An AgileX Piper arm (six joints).
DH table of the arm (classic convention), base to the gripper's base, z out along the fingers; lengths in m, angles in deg. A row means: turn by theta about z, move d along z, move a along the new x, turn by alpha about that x. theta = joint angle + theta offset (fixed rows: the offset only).
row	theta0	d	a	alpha
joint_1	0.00	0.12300	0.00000	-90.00
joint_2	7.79	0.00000	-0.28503	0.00
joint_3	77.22	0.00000	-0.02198	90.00
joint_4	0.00	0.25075	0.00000	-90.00
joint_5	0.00	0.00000	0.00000	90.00
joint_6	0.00	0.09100	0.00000	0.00
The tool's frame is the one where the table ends.
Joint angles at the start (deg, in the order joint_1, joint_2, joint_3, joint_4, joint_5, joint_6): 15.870, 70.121, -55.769, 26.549, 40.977, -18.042
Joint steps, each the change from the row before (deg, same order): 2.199, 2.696, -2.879, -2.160, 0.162, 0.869; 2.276, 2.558, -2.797, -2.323, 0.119, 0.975; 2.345, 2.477, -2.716, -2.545, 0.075, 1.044; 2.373, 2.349, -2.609, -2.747, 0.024, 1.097; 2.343, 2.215, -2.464, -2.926, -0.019, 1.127; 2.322, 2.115, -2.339, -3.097, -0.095, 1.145; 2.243, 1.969, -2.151, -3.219, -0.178, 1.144
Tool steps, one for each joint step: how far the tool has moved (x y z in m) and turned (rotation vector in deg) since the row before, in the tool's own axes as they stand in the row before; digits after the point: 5 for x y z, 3 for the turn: -0.01011, 0.00639, 0.00847, -0.172, 0.921, -2.365; -0.00970, 0.00703, 0.00841, -0.091, 0.793, -2.465; -0.00931, 0.00756, 0.00856, 0.035, 0.710, -2.624; -0.00894, 0.00801, 0.00837, 0.175, 0.570, -2.757; -0.00850, 0.00818, 0.00809, 0.334, 0.443, -2.845; -0.00824, 0.00838, 0.00787, 0.485, 0.286, -2.941; -0.00782, 0.00833, 0.00743, 0.635, 0.121, -2.974
